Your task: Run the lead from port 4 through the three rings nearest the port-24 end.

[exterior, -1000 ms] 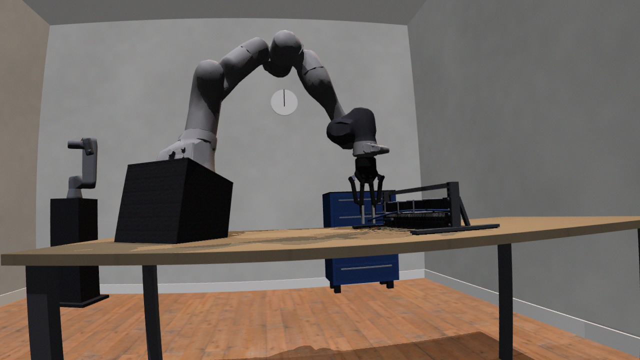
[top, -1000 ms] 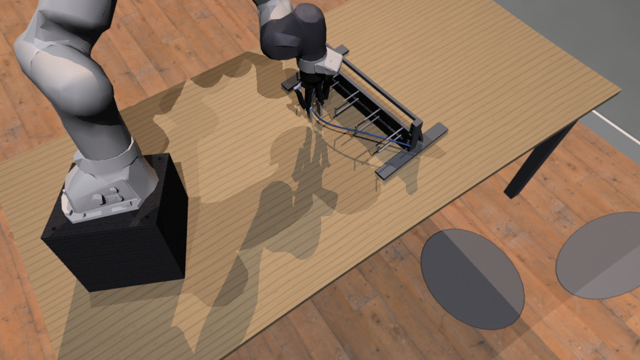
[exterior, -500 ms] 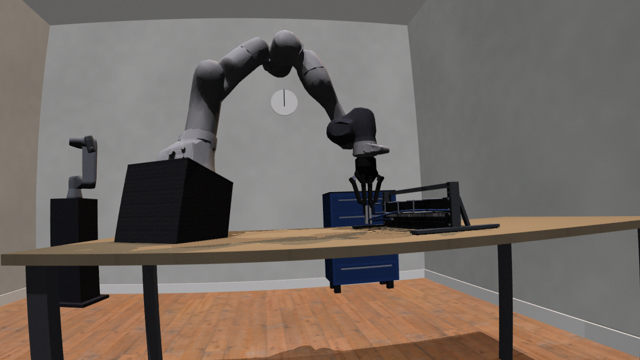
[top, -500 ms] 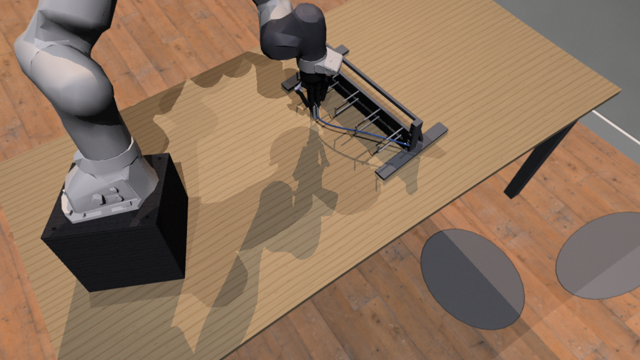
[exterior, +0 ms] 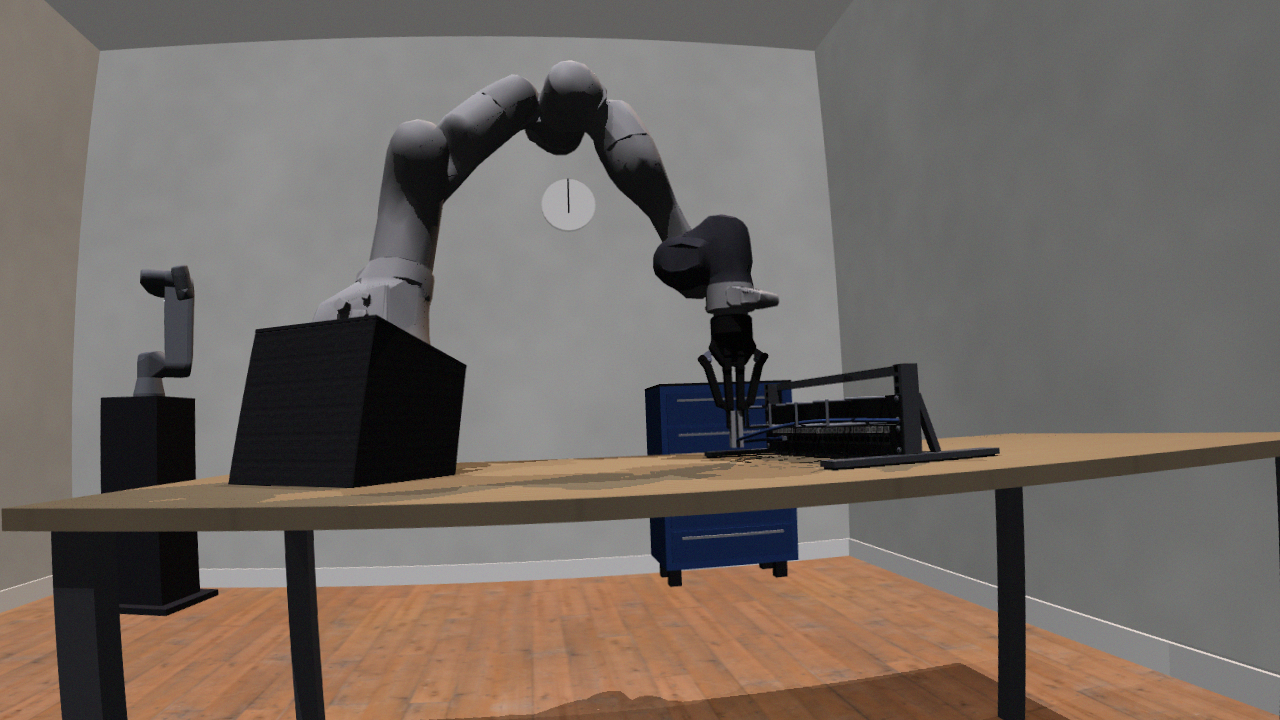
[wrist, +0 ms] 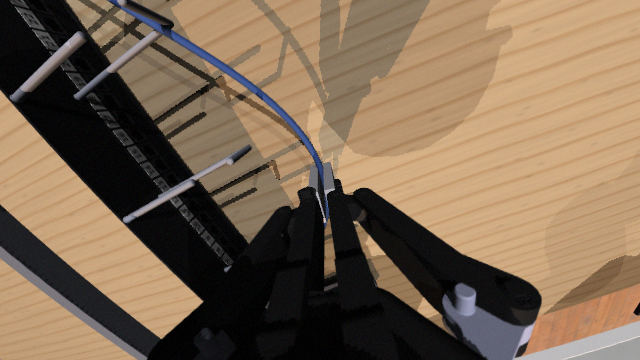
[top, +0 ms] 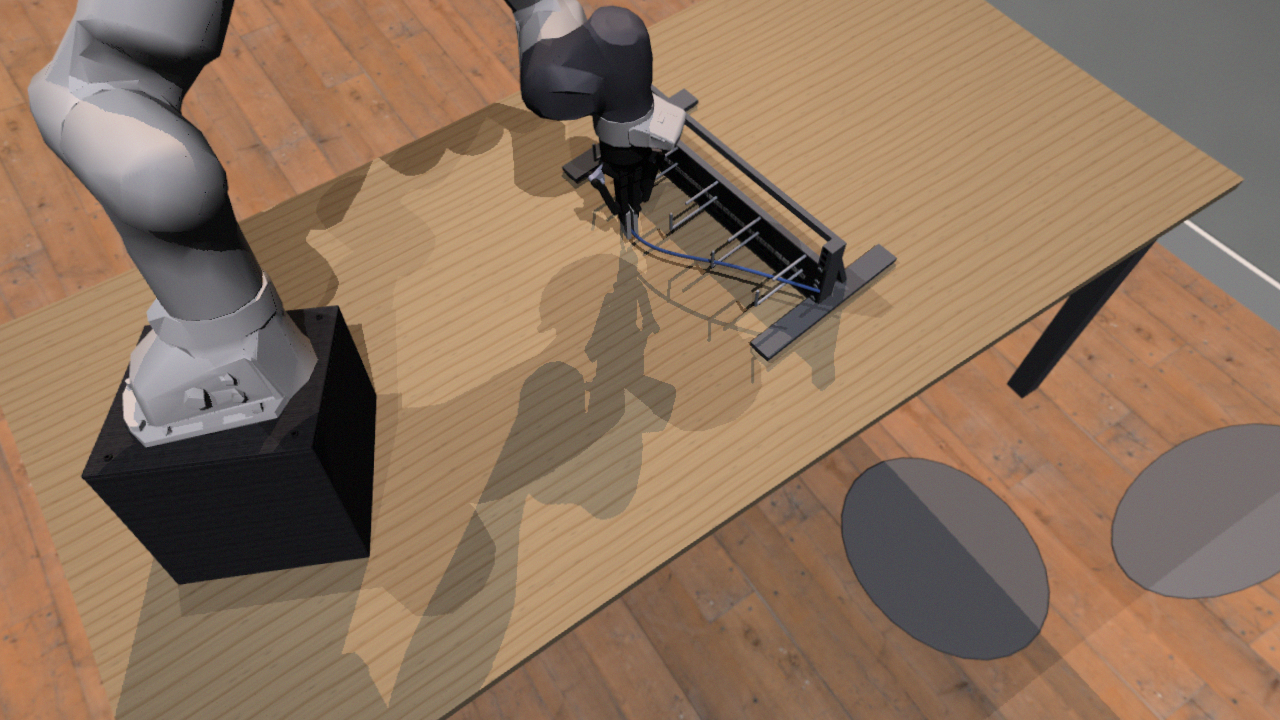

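My hand is 170 mm short of the rack, 20 mm to the left of it and 10 mm below it.
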